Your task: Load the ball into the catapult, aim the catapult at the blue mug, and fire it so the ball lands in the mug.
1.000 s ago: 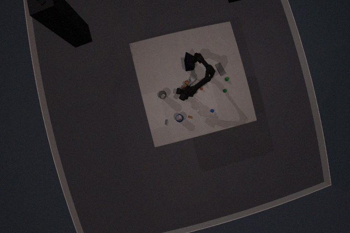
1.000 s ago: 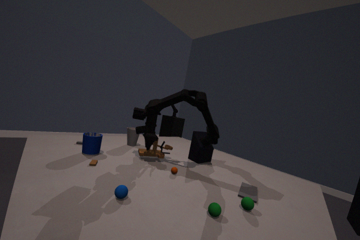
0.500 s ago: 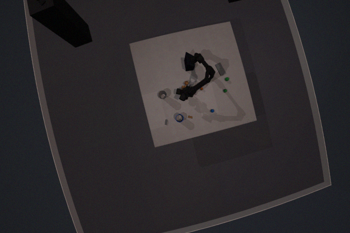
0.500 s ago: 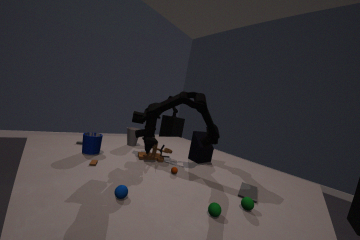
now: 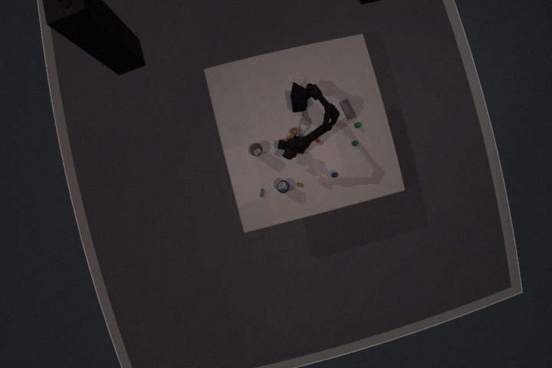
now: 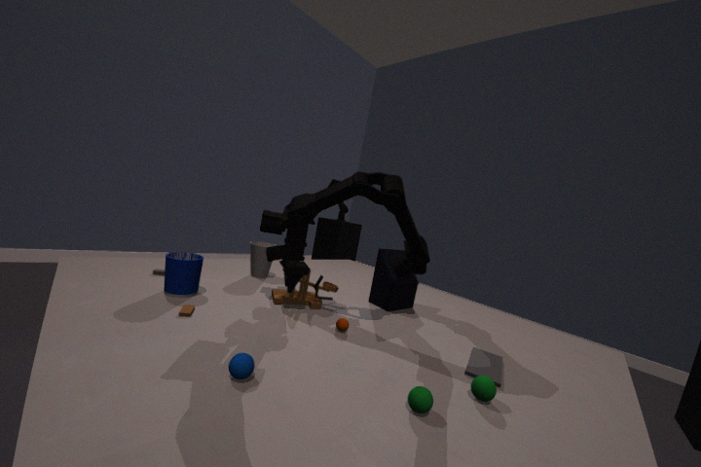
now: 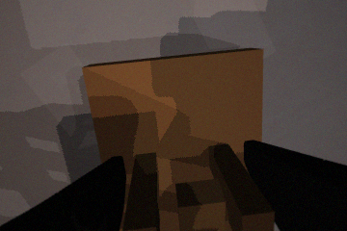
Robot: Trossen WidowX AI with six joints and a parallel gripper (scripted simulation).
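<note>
My gripper tip is now 5 cm below the catapult frame, 4 cm past it and 2 cm to the right of it. Round my gripper tip: orange ball (22 cm to the left, 2 cm below); grey cup (24 cm to the right, 5 cm behind); wooden catapult (5 cm to the left, 5 cm behind, 2 cm above).
</note>
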